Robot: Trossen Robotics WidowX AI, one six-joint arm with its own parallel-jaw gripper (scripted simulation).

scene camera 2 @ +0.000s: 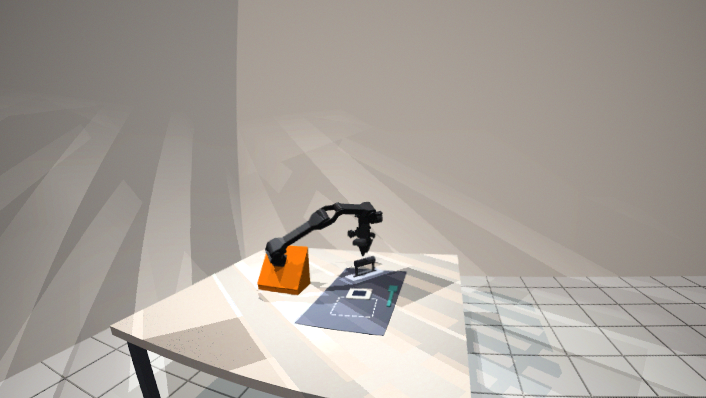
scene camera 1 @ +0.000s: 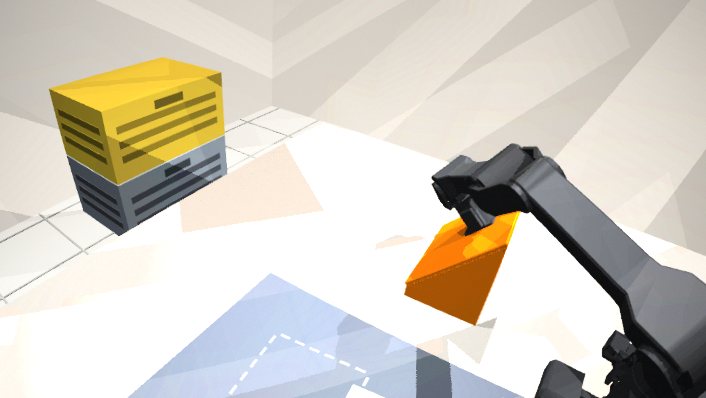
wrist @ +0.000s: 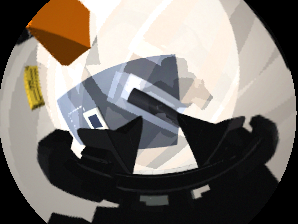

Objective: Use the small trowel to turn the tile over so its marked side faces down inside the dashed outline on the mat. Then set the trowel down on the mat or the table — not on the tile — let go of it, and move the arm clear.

Labels:
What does my gripper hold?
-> Nothing.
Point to a black bar-shaped stand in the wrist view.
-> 145, 95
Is my gripper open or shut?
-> Open.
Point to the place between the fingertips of my gripper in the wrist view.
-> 160, 117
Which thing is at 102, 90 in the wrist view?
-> A grey mat.

